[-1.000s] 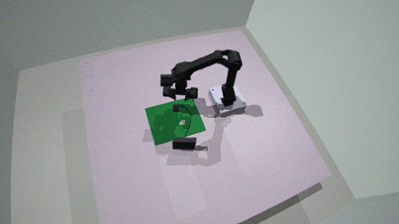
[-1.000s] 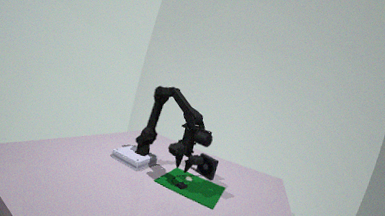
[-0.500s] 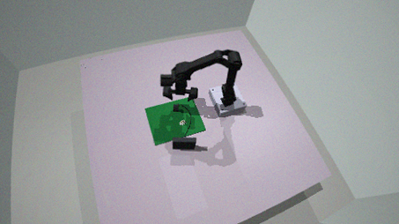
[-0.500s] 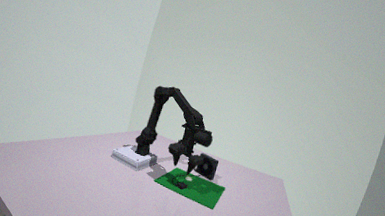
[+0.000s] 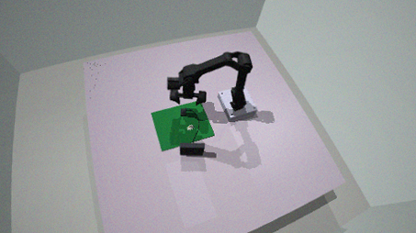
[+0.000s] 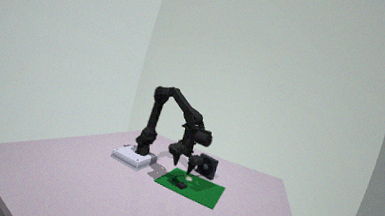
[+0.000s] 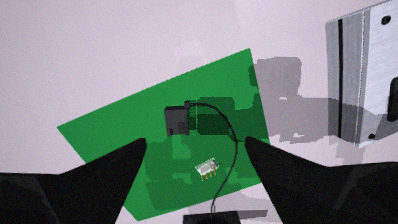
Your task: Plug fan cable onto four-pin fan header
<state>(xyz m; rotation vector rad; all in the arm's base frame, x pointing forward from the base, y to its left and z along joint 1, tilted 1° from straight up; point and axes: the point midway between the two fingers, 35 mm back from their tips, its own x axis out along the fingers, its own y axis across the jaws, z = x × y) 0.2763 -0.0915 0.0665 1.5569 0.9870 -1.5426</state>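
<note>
Now: gripper tip 70 mm above the black fan plug and 30 mm short of it. Round my gripper tip: white four-pin fan header: 100 mm to the left, 90 mm below, 30 mm ahead; then green board: 100 mm below, 60 mm to the left, 60 mm ahead; then black fan: 230 mm to the left, 70 mm ahead, 30 mm below.
</note>
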